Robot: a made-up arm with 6 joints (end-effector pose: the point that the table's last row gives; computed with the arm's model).
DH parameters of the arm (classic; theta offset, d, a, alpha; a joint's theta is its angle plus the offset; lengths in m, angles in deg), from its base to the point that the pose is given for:
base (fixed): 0 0.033 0 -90
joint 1: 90 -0.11 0.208 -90
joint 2: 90 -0.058 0.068 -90
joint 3: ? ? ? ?
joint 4: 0 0.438 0.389 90
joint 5: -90 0.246 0.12 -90
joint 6: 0 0.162 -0.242 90
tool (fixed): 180 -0.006 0 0
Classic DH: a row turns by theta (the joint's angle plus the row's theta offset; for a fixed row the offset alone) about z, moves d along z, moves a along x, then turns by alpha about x.
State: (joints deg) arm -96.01 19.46 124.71 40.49 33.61 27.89
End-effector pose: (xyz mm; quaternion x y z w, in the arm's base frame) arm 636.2 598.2 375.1 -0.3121 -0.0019 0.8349 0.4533
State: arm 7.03 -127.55 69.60 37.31 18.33 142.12
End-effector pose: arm 887.9 182.6 -286.0 -0.5965 0.2414 0.6022 0.4725
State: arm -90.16 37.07 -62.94 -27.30 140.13 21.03
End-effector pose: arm -286.9 -402.1 192.5 -0.4463 -0.3738 0.3012 0.7552
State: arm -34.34 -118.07 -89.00 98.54 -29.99 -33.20
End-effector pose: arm 123.4 776.8 -242.2 -0.8568 -0.2940 0.1600 0.3922
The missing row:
joint 3: 0 -0.162 0.096 -90
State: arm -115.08 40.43 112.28 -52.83 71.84 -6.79
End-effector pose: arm 390.5 463.5 143.5 -0.9655 0.2380 0.1011 0.0315
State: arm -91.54 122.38 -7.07 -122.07 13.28 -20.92
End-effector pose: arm 440.8 -33.2 713.5 0.3641 -0.3810 0.7654 0.3693
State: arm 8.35 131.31 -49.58 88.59 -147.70 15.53
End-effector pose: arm -15.1 -113.7 536.9 0.1206 -0.4497 -0.8149 0.3451
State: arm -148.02 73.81 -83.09 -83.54 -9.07 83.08
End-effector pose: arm -490.5 199.0 42.9 0.2611 0.0842 0.9607 0.0424
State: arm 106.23 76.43 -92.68 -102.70 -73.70 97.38
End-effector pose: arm -24.1 -169.1 -470.3 0.4217 0.3139 -0.7532 0.3953
